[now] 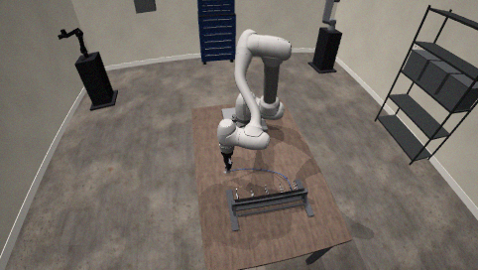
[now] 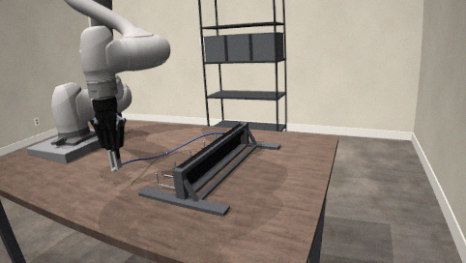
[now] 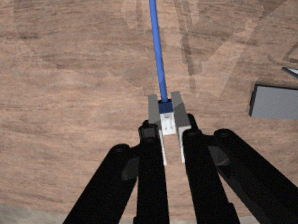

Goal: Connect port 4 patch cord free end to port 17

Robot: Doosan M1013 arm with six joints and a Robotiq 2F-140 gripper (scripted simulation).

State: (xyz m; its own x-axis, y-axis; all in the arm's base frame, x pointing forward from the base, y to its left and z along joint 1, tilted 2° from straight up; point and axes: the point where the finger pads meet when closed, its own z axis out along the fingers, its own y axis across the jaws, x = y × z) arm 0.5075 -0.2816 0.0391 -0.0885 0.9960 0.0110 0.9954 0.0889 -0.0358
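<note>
My gripper is now 3 cm above the plug and 1 cm to the left of it.
</note>
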